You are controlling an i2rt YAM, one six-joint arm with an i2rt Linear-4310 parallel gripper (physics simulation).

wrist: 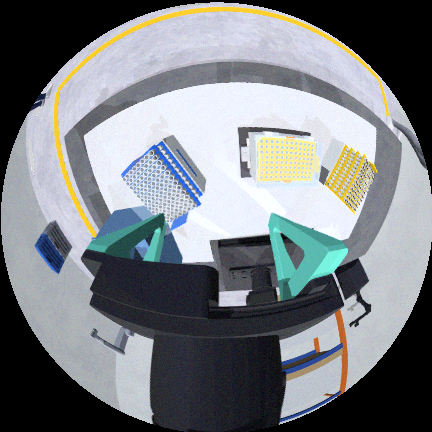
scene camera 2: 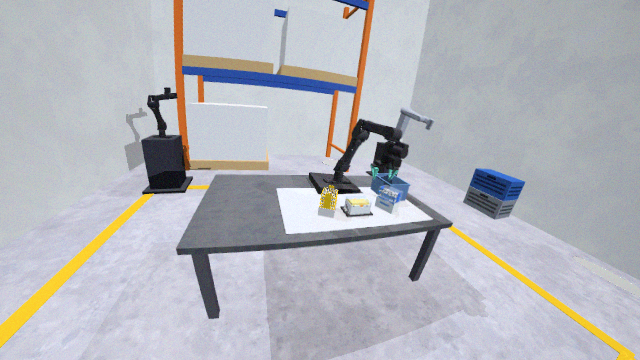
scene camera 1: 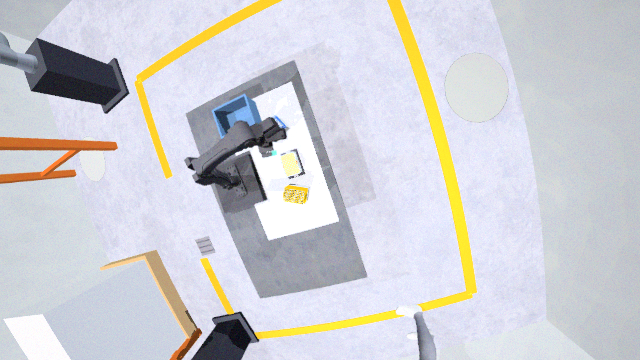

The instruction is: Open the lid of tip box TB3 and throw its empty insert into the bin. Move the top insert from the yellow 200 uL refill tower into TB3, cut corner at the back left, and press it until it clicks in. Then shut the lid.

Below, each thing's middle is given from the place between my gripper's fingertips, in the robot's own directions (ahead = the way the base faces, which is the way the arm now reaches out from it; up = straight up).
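There is the clear lid (wrist: 281,161), 12 cm below my hand and 12 cm to the right of it. The blue bin (scene camera 1: 243,108) is likewise 12 cm below my hand, but it is 24 cm to the left of my hand and 16 cm behind it. Going by their middles, the lid is the nearest to my hand of the things named here.
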